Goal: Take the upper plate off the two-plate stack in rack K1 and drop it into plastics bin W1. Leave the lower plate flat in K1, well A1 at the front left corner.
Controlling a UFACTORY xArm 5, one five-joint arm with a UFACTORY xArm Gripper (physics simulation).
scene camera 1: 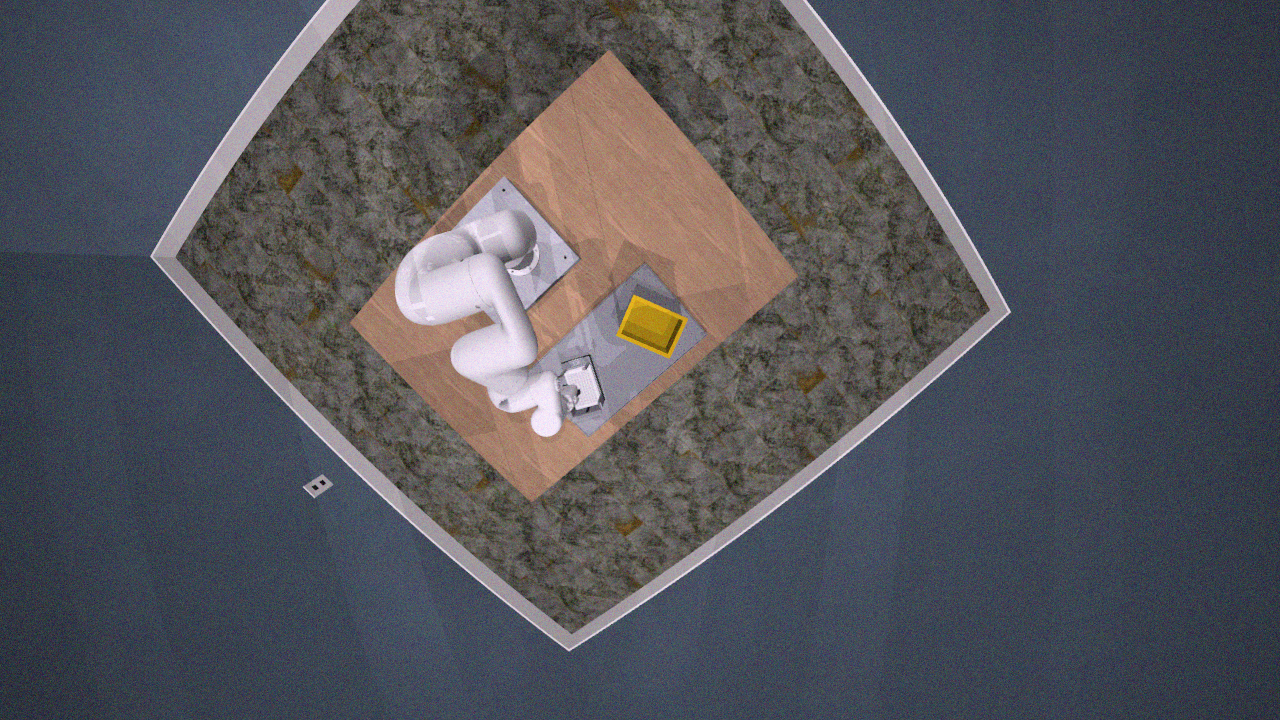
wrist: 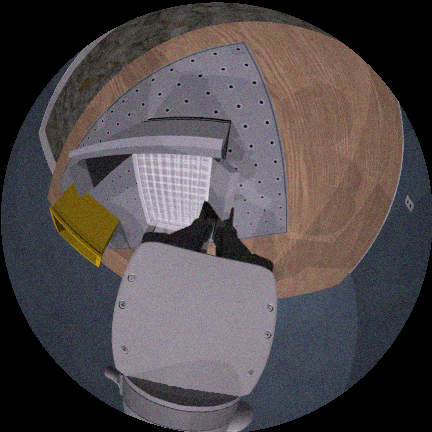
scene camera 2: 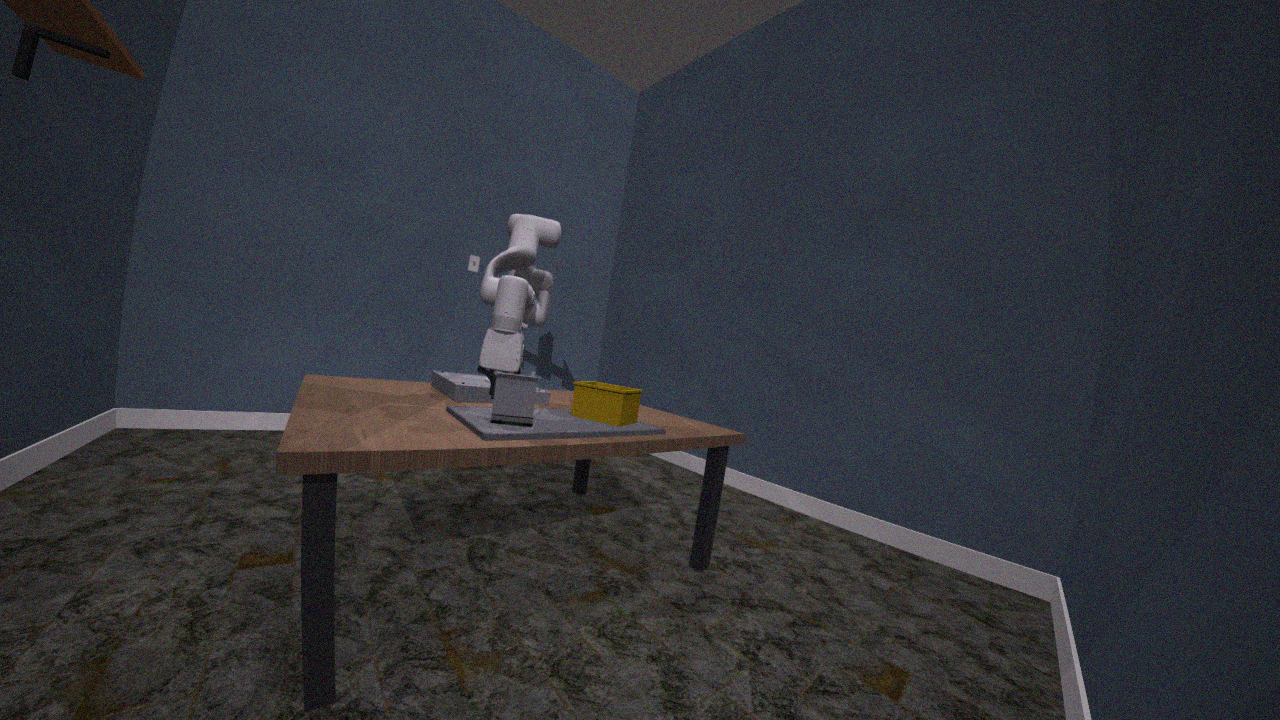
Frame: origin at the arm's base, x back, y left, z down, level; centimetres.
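Seen in the pictures: gripper, fingertip midpoint: (scene camera 1: pixel 566 388).
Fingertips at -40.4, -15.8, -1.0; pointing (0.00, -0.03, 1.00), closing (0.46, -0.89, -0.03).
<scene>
Pixels of each thing's top centre, then the offset from my fingertips to it, as dx, dy, dz. Level surfaces: height alone.
- Rack K1 at its top centre: (wrist: pixel 145 250) (scene camera 2: pixel 518 371) (scene camera 1: pixel 578 393) -2.3, +4.3, -7.5
- white gridded plate at its top centre: (wrist: pixel 170 190) (scene camera 1: pixel 582 388) -2.9, +4.2, -0.7
- Plastics bin W1 at its top centre: (wrist: pixel 73 241) (scene camera 1: pixel 651 327) (scene camera 2: pixel 608 385) -1.0, +33.1, -5.5
- wooden table at its surface level: dz +5.8
Rack K1 (scene camera 1: pixel 589 411) (scene camera 2: pixel 514 399) (wrist: pixel 182 132) is a grey holder with raised walls. A white gridded plate (scene camera 1: pixel 586 380) (wrist: pixel 175 187) shows inside it. Its top hides anything under it, so I cannot make out the two layers or tell whether it lies quite flat. My gripper (wrist: pixel 218 202) is shut and empty, its black fingertips low at the plate's near right corner, beside the rack's side wall; contact cannot be told. In scene camera 2 the rack partly hides the fingers. Plastics bin W1 (scene camera 1: pixel 652 325) (scene camera 2: pixel 605 402) (wrist: pixel 85 222) is a yellow open box near the rack.
Rack and bin stand on a grey perforated board (scene camera 1: pixel 626 380) (scene camera 2: pixel 572 428) (wrist: pixel 255 105) on the wooden table (scene camera 1: pixel 662 197) (scene camera 2: pixel 375 420) (wrist: pixel 330 150). The arm's grey base plate (scene camera 1: pixel 553 241) is behind them. The rack's tall walls rise around the plate, close to the fingers.
</scene>
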